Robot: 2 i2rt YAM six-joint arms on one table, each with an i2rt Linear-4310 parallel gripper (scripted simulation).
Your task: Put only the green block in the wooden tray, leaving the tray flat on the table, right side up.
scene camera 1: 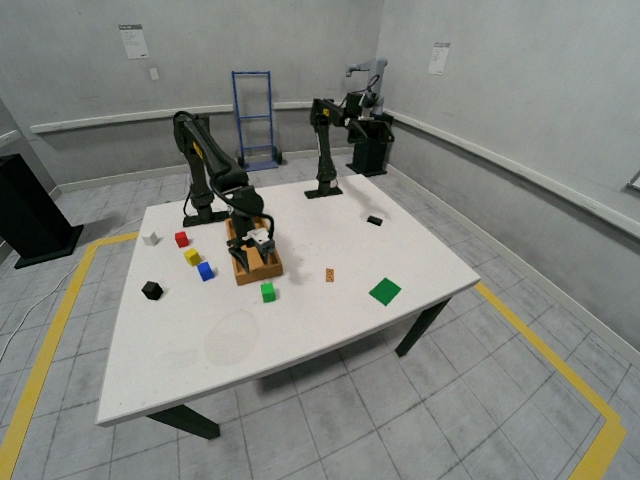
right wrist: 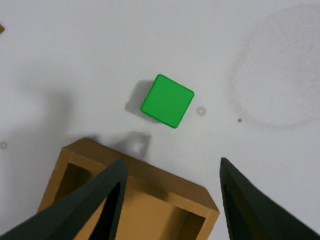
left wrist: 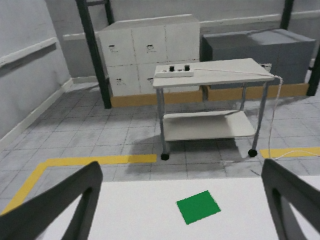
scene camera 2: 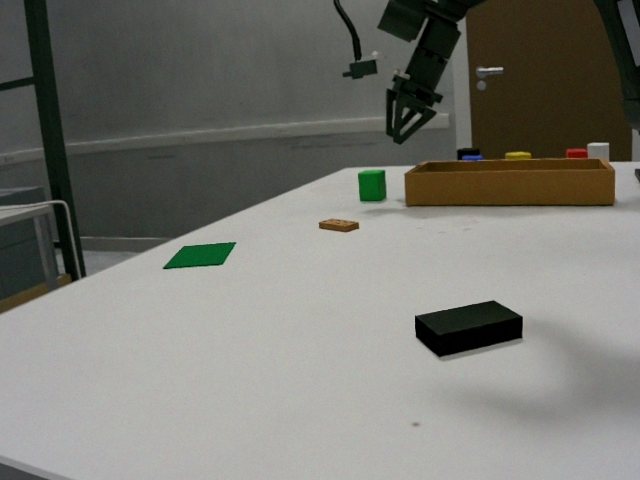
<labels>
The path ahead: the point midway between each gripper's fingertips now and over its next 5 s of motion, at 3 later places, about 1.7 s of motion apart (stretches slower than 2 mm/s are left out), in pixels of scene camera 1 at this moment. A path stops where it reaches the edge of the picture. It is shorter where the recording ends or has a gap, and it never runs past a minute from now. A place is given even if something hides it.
My left gripper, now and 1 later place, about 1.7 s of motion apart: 381, 139; 290, 189
My right gripper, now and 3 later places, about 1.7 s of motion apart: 257, 268; 262, 287; 269, 294; 252, 246
</labels>
